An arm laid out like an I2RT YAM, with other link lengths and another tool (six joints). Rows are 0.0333 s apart.
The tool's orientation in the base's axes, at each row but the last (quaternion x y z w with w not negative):
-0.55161, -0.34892, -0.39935, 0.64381
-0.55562, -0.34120, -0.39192, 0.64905
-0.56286, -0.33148, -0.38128, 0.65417
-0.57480, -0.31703, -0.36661, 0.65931
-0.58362, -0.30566, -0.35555, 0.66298
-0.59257, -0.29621, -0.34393, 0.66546
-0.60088, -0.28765, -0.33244, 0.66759
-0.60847, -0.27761, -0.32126, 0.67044
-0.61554, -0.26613, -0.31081, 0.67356
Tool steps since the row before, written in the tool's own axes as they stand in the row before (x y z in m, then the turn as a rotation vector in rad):
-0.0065, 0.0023, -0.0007, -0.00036, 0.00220, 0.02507
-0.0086, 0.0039, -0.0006, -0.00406, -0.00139, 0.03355
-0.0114, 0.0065, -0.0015, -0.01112, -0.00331, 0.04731
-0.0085, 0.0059, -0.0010, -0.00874, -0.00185, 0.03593
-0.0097, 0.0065, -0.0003, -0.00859, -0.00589, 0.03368
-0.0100, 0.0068, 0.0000, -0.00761, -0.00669, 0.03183
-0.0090, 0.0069, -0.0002, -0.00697, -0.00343, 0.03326
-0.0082, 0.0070, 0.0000, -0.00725, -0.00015, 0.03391
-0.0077, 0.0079, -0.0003, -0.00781, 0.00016, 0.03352
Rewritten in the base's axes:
-0.0008, 0.0003, -0.0069, 0.00160, 0.02500, 0.00244
-0.0005, 0.0008, -0.0094, -0.00335, 0.03359, 0.00209
0.0001, 0.0004, -0.0132, -0.00854, 0.04795, -0.00106
0.0005, 0.0004, -0.0104, -0.00608, 0.03649, -0.00140
-0.0001, 0.0012, -0.0116, -0.00936, 0.03398, 0.00067
-0.0004, 0.0015, -0.0120, -0.00946, 0.03199, 0.00170
-0.0001, 0.0011, -0.0113, -0.00647, 0.03353, 0.00037
0.0001, 0.0011, -0.0107, -0.00412, 0.03438, -0.00186
0.0008, 0.0008, -0.0110, -0.00427, 0.03406, -0.00252

